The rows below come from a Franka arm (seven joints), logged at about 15 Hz.
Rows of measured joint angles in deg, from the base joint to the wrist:
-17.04 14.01 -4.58 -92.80 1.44 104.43 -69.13
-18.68 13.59 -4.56 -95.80 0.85 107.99 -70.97
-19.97 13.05 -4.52 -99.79 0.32 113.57 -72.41
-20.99 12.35 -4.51 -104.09 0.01 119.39 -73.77
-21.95 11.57 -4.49 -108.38 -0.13 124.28 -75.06
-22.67 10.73 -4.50 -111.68 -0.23 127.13 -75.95
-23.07 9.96 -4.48 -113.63 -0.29 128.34 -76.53
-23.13 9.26 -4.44 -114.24 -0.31 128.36 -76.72
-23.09 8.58 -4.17 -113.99 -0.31 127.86 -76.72
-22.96 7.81 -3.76 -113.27 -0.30 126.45 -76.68
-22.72 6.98 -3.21 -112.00 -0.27 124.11 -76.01
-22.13 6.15 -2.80 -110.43 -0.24 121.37 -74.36
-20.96 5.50 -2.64 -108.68 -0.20 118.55 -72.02
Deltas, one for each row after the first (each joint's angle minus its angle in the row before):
-1.64 -0.42 0.02 -3.00 -0.59 3.56 -1.84
-1.29 -0.54 0.04 -3.99 -0.53 5.58 -1.44
-1.02 -0.70 0.01 -4.30 -0.31 5.82 -1.36
-0.96 -0.78 0.02 -4.29 -0.14 4.89 -1.29
-0.72 -0.84 -0.01 -3.30 -0.10 2.85 -0.89
-0.40 -0.77 0.02 -1.95 -0.06 1.21 -0.58
-0.06 -0.70 0.04 -0.61 -0.02 0.02 -0.19
0.04 -0.68 0.27 0.25 0.00 -0.50 0.00
0.13 -0.77 0.41 0.72 0.01 -1.41 0.04
0.24 -0.83 0.55 1.27 0.03 -2.34 0.67
0.59 -0.83 0.41 1.57 0.03 -2.74 1.65
1.17 -0.65 0.16 1.75 0.04 -2.82 2.34

